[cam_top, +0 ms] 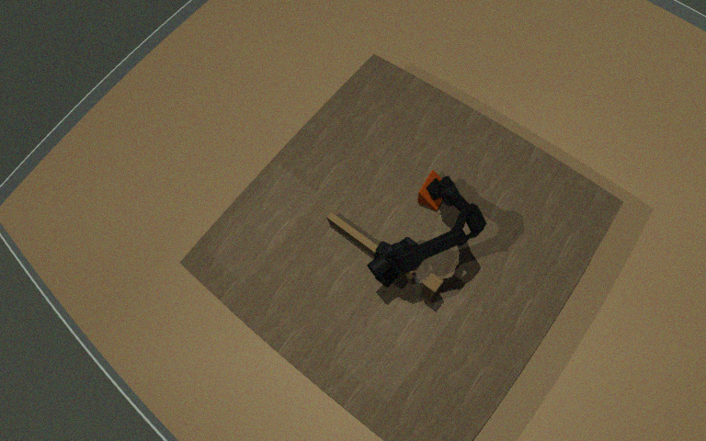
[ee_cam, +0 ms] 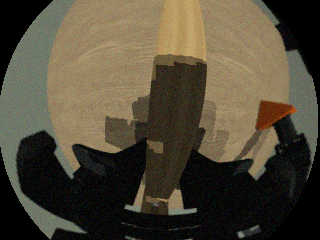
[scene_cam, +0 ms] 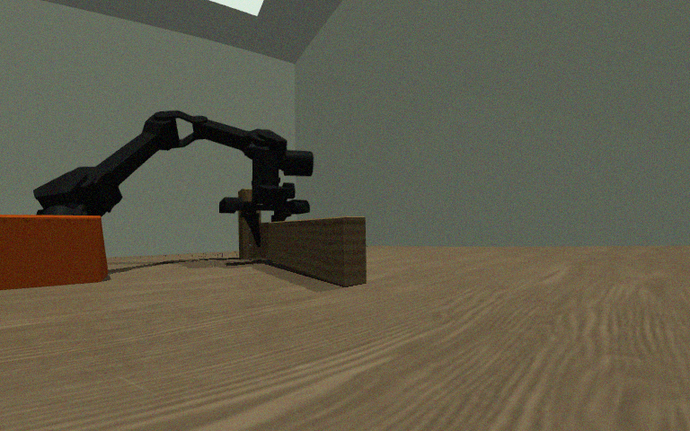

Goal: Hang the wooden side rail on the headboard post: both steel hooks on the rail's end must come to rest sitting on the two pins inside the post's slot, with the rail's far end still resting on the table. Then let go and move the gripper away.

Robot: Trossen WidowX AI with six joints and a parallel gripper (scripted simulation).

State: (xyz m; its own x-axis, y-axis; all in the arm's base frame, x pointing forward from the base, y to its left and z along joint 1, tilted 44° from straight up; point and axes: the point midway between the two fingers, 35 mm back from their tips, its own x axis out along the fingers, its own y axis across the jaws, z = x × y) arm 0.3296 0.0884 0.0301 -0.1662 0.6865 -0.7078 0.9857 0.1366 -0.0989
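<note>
My gripper tip is now 150 mm to the right of the headboard post, 60 mm below it and 10 mm past it.
</note>
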